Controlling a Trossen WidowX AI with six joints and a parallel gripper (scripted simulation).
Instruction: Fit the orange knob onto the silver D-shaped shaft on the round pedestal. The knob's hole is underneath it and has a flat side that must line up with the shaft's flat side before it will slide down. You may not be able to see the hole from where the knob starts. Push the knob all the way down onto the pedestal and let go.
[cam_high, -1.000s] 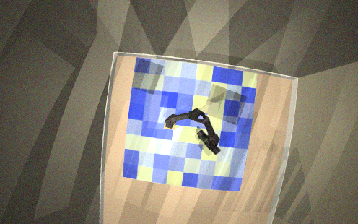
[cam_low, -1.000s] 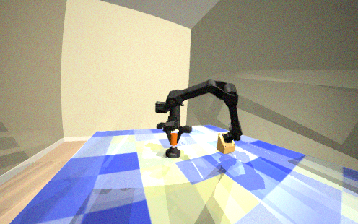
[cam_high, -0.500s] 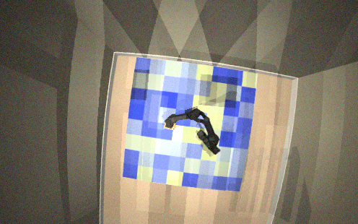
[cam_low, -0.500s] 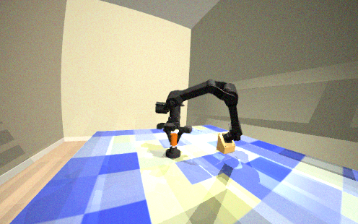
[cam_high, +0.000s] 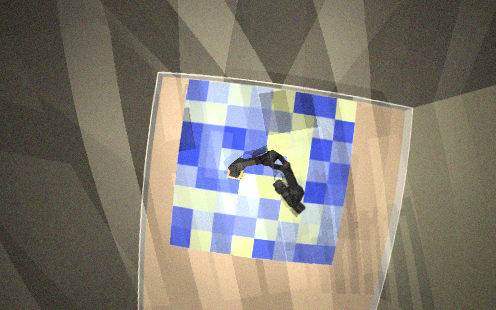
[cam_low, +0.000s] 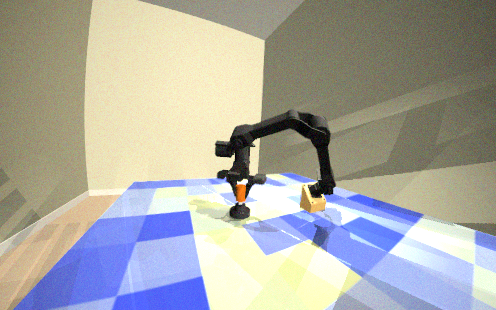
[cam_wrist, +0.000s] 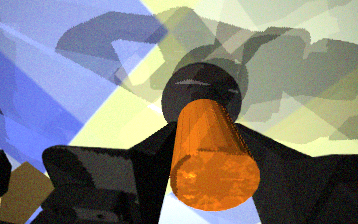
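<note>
My gripper tip is 4 cm above the round dark pedestal. From my gripper tip the other things lie so: orange knob 3 cm above.
</note>
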